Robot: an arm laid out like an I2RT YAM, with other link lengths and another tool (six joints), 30 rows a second.
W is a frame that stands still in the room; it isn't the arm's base.
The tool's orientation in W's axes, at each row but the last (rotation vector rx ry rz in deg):
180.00, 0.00, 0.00
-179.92, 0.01, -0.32
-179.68, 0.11, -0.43
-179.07, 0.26, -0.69
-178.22, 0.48, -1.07
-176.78, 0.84, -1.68
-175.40, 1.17, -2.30
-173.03, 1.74, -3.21
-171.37, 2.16, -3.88
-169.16, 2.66, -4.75
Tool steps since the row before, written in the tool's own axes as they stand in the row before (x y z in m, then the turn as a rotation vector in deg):
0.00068, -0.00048, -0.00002, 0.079, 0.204, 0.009
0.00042, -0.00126, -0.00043, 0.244, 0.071, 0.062
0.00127, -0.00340, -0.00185, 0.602, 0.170, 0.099
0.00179, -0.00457, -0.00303, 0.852, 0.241, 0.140
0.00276, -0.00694, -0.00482, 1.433, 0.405, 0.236
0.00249, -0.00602, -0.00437, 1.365, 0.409, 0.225
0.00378, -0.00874, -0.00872, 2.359, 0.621, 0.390
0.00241, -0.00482, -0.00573, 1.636, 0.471, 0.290
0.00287, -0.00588, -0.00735, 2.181, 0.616, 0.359
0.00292, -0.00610, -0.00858, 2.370, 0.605, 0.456
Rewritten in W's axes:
0.00068, 0.00048, 0.00002, 0.079, -0.204, -0.009
0.00042, 0.00126, 0.00043, 0.244, -0.071, -0.061
0.00127, 0.00339, 0.00187, 0.602, -0.170, -0.097
0.00178, 0.00452, 0.00312, 0.852, -0.241, -0.137
0.00274, 0.00677, 0.00507, 1.434, -0.405, -0.231
0.00246, 0.00574, 0.00475, 1.365, -0.409, -0.222
0.00365, 0.00796, 0.00949, 2.361, -0.622, -0.378
0.00227, 0.00404, 0.00635, 1.637, -0.469, -0.286
0.00265, 0.00464, 0.00826, 2.182, -0.618, -0.353
0.00257, 0.00429, 0.00971, 2.376, -0.596, -0.436

